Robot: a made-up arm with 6 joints.
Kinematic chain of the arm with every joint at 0, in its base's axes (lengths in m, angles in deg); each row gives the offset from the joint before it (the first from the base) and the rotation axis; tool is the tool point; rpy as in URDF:
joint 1: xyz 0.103 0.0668 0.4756 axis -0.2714 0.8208 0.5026
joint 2: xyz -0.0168 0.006 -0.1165 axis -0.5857 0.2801 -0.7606
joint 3: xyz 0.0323 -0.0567 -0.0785 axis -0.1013 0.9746 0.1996
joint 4: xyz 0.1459 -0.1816 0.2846 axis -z
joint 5: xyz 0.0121 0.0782 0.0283 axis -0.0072 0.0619 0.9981
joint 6: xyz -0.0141 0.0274 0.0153 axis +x
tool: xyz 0.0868 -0.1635 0.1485 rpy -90 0 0
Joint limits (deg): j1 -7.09..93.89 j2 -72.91..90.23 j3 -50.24..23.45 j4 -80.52..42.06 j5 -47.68..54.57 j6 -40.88..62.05
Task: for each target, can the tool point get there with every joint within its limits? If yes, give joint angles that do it. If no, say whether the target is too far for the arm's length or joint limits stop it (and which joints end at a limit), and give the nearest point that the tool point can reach.
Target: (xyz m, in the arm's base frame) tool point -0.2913 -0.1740 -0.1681
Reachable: no: joint limits stop it (at a limit: joint 1, joint 3, joint 5, joint 6) | nearest point 0.1110 0.0794 -0.0102 | short by 0.501 m
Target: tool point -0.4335 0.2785 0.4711
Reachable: no: joint limits stop it (at a limit: joint 1, joint 3, joint 4, joint 5, joint 6) | nearest point -0.2762 0.1804 0.6629 | short by 0.267 m
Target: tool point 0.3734 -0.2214 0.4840
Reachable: yes | joints 51.16 -17.25 -15.17 20.81 -25.72 46.33
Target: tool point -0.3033 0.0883 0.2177
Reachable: no: joint limits stop it (at a limit: joint 1, joint 3, joint 4, joint 5) | nearest point -0.1885 -0.0466 0.5139 | short by 0.345 m
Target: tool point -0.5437 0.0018 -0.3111
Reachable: no: too far | nearest point 0.0654 0.1832 -0.0167 | short by 0.700 m
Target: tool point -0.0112 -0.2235 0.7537
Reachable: yes | joints 12.67 -25.22 -42.47 -33.58 46.12 -29.82
